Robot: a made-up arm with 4 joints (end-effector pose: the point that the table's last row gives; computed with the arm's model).
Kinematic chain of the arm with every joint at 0, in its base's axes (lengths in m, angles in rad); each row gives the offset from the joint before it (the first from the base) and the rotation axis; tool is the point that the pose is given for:
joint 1: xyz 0 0 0.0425 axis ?
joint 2: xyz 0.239 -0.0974 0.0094 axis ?
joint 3: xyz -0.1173 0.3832 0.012 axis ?
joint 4: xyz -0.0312 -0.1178 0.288 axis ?
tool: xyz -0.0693 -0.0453 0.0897
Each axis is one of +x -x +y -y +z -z.
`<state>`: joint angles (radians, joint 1 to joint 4).
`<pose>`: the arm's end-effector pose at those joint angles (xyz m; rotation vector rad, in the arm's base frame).
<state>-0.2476 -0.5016 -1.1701 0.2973</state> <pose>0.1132 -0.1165 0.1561 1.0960 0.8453 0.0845</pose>
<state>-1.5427 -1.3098 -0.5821 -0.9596</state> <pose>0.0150 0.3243 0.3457 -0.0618 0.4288 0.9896</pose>
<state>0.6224 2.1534 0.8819 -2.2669</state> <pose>0.2874 0.1864 -0.2304 1.5143 1.3515 -0.4541</pose>
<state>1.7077 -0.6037 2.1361 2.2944</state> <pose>0.5758 -0.2908 0.0715 0.0530 -1.8558 1.1712</pose>
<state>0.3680 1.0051 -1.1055 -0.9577</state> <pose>0.0830 -0.0751 -0.1727 0.9484 -1.9421 -0.1823</pose>
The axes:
joint 1: -z
joint 2: -y
joint 3: -x
joint 4: +y

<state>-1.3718 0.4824 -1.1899 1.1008</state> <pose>0.1638 0.1178 0.0106 0.3746 1.1469 2.0856</pose>
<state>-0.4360 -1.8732 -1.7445 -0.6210</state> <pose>0.1102 0.0493 0.3581 0.3529 0.9496 -1.3458</pose>
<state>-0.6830 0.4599 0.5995 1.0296</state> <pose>-0.2725 0.2595 0.3887 -0.6029 0.3691 0.2426</pose>
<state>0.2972 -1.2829 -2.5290 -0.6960</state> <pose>-0.0810 0.2754 0.2046 1.5101 0.0249 -2.3638</pose>
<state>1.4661 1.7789 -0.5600 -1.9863</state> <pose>0.0679 -0.1917 -0.1639 1.1171 2.3659 -0.4822</pose>
